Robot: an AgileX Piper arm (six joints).
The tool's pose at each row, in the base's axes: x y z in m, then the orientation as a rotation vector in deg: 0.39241, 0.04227, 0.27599, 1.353, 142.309, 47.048; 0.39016, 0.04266, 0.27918, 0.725, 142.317, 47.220; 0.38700, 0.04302, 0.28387, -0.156, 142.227, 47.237; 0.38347, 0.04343, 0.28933, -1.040, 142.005, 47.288; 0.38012, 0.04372, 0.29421, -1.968, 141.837, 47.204; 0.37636, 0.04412, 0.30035, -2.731, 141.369, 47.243; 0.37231, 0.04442, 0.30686, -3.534, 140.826, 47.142; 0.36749, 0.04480, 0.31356, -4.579, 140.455, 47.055; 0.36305, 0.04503, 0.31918, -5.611, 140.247, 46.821; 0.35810, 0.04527, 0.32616, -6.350, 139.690, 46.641
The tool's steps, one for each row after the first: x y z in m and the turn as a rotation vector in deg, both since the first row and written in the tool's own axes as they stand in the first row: 0.00051, 0.00242, -0.00304, -0.235, 0.187, -0.378; 0.00110, 0.00579, -0.00756, -0.436, 0.304, -0.991; 0.00165, 0.00969, -0.01275, -0.692, 0.314, -1.628; 0.00230, 0.01313, -0.01753, -0.852, 0.354, -2.318; 0.00273, 0.01743, -0.02331, -1.135, 0.115, -2.936; 0.00322, 0.02190, -0.02953, -1.350, -0.214, -3.640; 0.00430, 0.02664, -0.03620, -1.581, -0.317, -4.461; 0.00553, 0.03061, -0.04204, -1.672, -0.306, -5.274; 0.00657, 0.03541, -0.04905, -1.826, -0.669, -5.963
